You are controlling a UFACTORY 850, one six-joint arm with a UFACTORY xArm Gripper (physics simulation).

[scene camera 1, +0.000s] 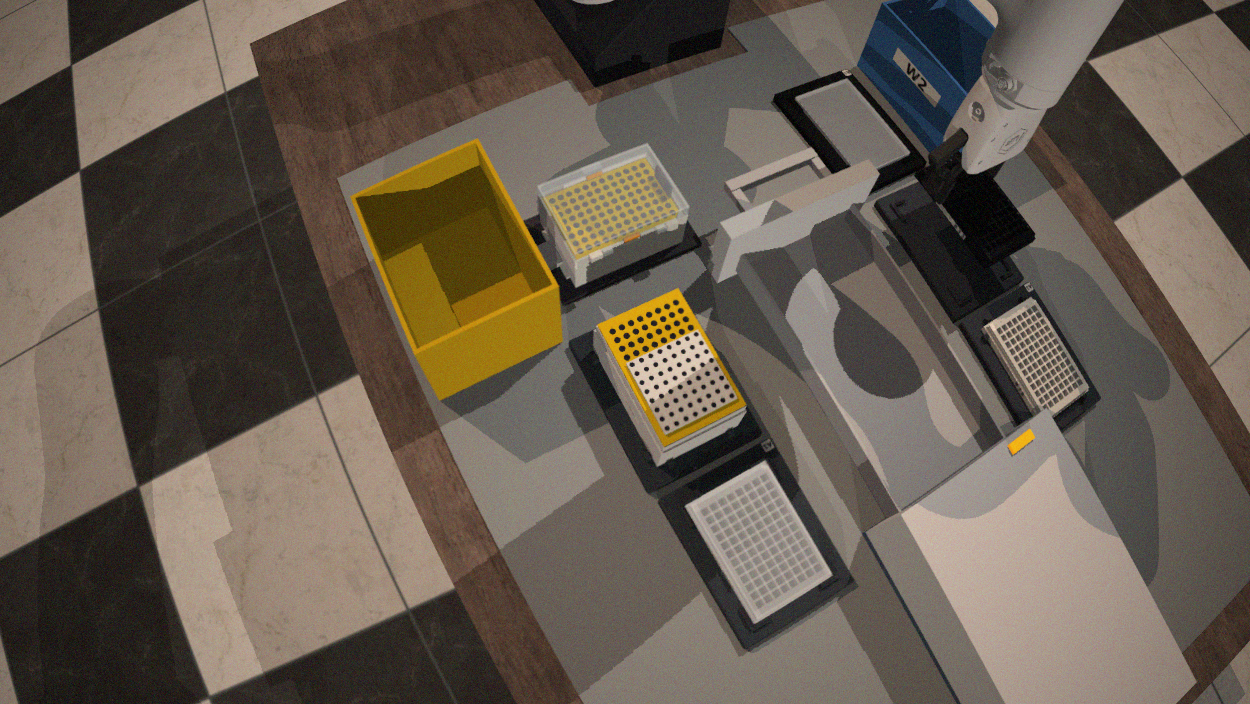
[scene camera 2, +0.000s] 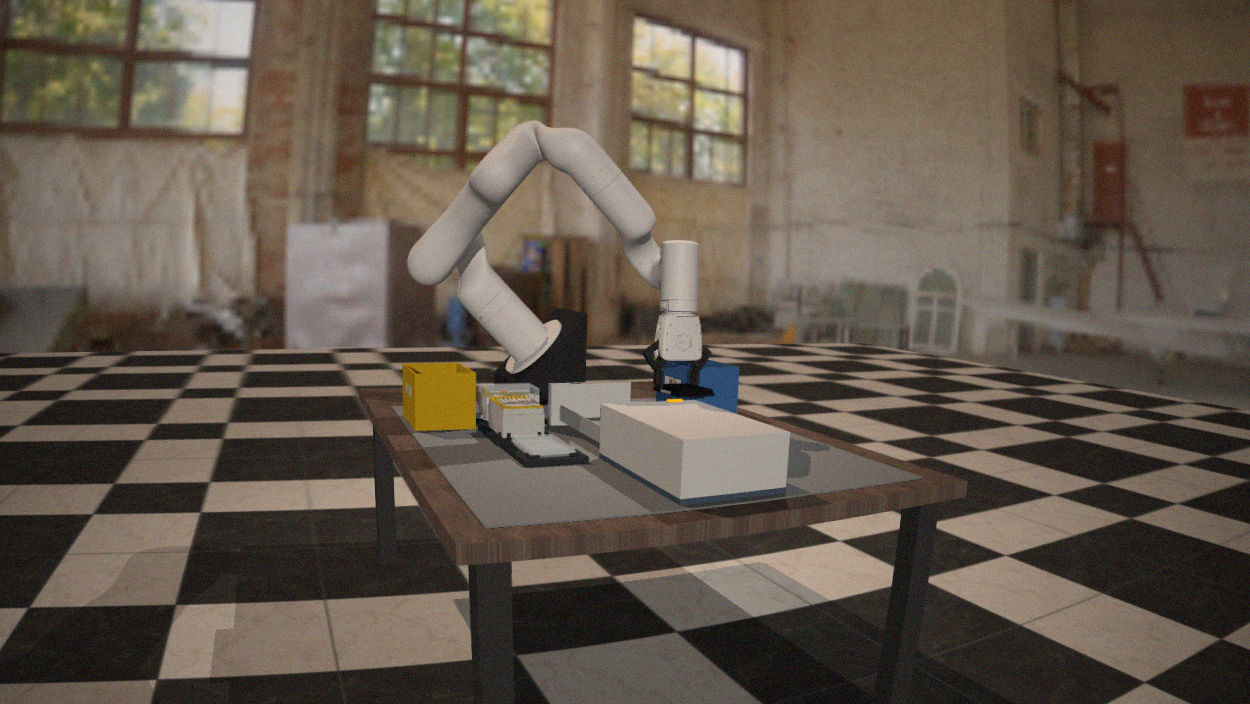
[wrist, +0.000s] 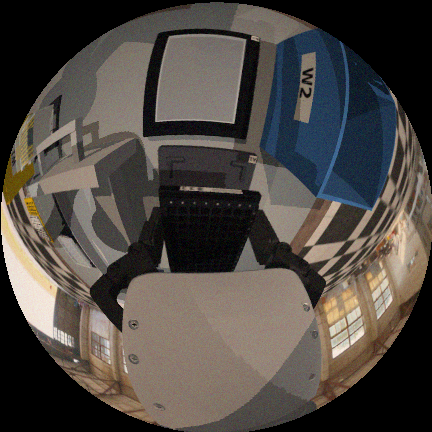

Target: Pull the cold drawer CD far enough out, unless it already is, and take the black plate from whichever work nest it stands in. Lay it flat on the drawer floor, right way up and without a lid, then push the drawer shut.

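The black plate [scene camera 1: 1001, 223] [scene camera 2: 687, 392] [wrist: 210, 237] hangs level, wells up and without a lid, above a black work nest [scene camera 1: 914, 229] [wrist: 200, 167] marked A1 in the wrist view. My gripper [scene camera 1: 981, 208] [scene camera 2: 682, 385] [wrist: 207, 220] is shut on the plate, one finger at each long side. The cold drawer's front panel [scene camera 1: 800, 218] [scene camera 2: 603, 402] [wrist: 70, 177] stands well out from the white cabinet [scene camera 1: 1058, 559] [scene camera 2: 699, 446]. No plate shows on the visible part of the drawer floor [scene camera 1: 883, 349].
A blue bin [scene camera 1: 914, 87] [scene camera 2: 721, 384] [wrist: 320, 120] marked W2 stands near the gripper. A grey-topped black nest [scene camera 1: 852, 122] [wrist: 200, 80] is beside it. A tan plate [scene camera 1: 1040, 354] sits in the adjoining nest. Tip racks [scene camera 1: 612, 205] [scene camera 1: 673, 376], a white plate [scene camera 1: 759, 542] and a yellow bin [scene camera 1: 498, 341] stand across the drawer.
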